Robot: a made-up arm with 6 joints.
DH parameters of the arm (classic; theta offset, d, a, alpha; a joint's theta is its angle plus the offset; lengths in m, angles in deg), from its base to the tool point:
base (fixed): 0 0.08 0 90
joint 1: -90 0.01 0.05 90
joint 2: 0 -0.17 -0.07 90
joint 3: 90 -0.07 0.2 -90
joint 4: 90 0.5 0.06 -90
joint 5: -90 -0.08 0.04 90
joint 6: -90 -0.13 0.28 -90
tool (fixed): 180 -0.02 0 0
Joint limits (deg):
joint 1: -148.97..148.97
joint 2: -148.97..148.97
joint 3: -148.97..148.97
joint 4: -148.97..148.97
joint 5: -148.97..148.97
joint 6: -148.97..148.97
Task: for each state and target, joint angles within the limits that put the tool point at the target. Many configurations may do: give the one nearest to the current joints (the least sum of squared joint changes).
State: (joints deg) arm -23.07 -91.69 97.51 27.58 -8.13 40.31
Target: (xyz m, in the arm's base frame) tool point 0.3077 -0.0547 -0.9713
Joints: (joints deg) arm -51.79 -109.03 110.21 26.25 -8.93 51.39
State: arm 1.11 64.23 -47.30 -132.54 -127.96 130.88
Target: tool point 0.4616 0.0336 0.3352
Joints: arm -46.76 30.68 -3.90 -126.71 -124.79 117.11
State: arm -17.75 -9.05 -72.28 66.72 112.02 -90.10
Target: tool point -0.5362 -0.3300 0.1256
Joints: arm -2.76 -29.14 -46.52 85.92 147.39 -63.30
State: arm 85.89 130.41 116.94 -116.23 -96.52 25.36
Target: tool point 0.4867 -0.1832 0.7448
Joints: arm 70.53 125.19 103.96 -106.83 -92.24 17.74
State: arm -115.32 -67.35 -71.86 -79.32 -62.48 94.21
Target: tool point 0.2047 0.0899 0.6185
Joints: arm -112.09 -65.93 -96.24 -74.28 -63.91 89.49
